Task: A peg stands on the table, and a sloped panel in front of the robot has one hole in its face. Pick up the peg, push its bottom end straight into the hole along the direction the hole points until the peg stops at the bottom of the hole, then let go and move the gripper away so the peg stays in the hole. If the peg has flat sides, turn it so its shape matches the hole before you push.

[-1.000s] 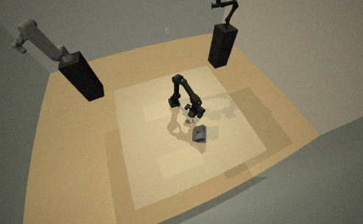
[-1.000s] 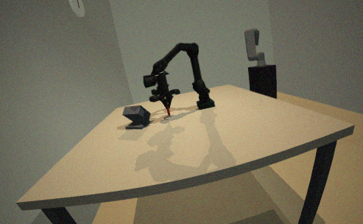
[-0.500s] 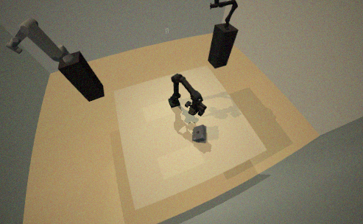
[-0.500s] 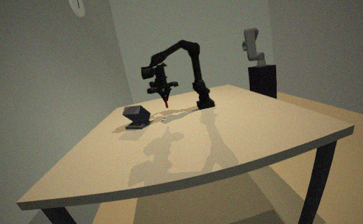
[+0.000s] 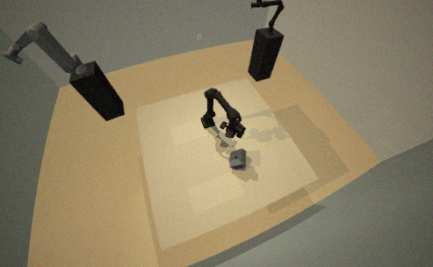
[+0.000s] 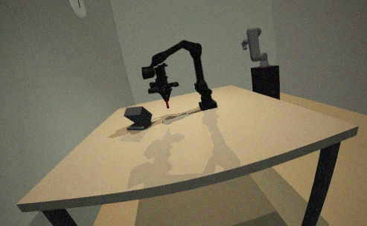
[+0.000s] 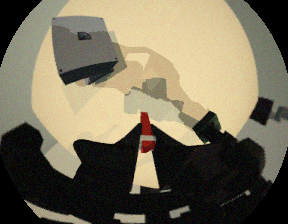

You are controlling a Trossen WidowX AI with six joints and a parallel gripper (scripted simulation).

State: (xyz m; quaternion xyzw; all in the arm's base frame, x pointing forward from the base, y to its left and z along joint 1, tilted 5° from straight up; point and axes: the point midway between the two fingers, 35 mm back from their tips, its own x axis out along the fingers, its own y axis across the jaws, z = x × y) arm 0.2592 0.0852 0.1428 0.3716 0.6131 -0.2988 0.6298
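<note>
My gripper tip is 19 cm short of the grey sloped panel, 5 cm above it and 3 cm to the left of it. The rest, counted from my gripper tip: red peg: 2 cm above.
</note>
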